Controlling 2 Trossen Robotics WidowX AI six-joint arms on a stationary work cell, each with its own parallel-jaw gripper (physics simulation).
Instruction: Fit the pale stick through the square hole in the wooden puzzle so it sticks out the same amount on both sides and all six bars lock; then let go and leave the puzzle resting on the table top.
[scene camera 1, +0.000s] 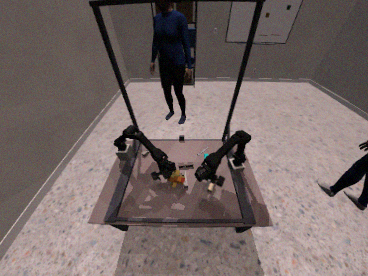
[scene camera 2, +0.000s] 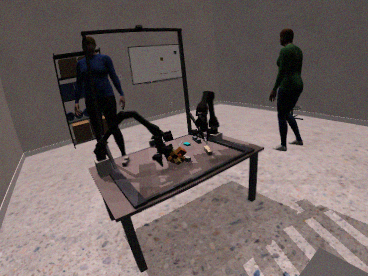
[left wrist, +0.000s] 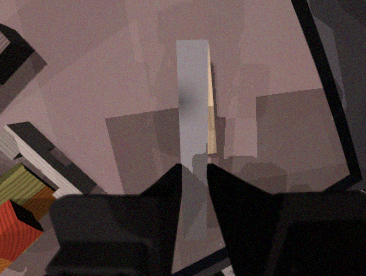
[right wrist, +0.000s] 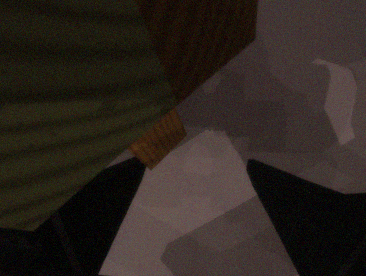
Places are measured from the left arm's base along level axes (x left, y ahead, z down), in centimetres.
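Pixels of known places: left gripper, fingertip midpoint: (scene camera 1: 209, 181) (scene camera 2: 205, 141) (left wrist: 194, 169); right gripper, fingertip midpoint: (scene camera 2: 165, 163) (right wrist: 196, 161); left arm's base, origin of the base link: (scene camera 1: 237, 163) (scene camera 2: 214, 133); right arm's base, origin of the base link: (scene camera 1: 122, 148) (scene camera 2: 101, 158).
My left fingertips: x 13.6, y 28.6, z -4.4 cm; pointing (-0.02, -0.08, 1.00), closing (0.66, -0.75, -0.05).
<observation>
Ahead of a thing's pixels: the offset from my left fingertips to its top centre.
The wooden puzzle (scene camera 1: 176, 178) (scene camera 2: 176, 155) (left wrist: 19, 220) (right wrist: 75, 100), of red, orange, yellow, olive and brown bars, is low over the table's middle; contact with the top is hard to tell. My left gripper (scene camera 1: 212, 181) (left wrist: 194, 169) is shut on the pale stick {dz +8.1, dx -2.3, dy -4.3 cm} (scene camera 1: 211, 187) (scene camera 2: 208, 150) (left wrist: 193, 100), held lengthwise between its fingers to the side of the puzzle, apart from it. My right gripper (right wrist: 196, 161) is open close beside the puzzle, whose olive bar hides part of one finger in the right wrist view. The square hole cannot be made out.
A notched grey bar {dz +8.1, dx -9.4, dy +16.0 cm} (scene camera 1: 185, 180) (scene camera 2: 187, 159) (left wrist: 50, 160) lies next to the puzzle. Another notched bar {dz +8.1, dx -22.5, dy +12.9 cm} (scene camera 1: 186, 166) lies behind it. A cyan piece {dz +9.7, dx -28.5, dy -7.2 cm} (scene camera 1: 206, 156) (scene camera 2: 186, 143) lies farther back. A small block {dz +8.1, dx -44.3, dy +46.1 cm} (scene camera 1: 145, 153) (scene camera 2: 125, 160) lies near the right arm's base.
</observation>
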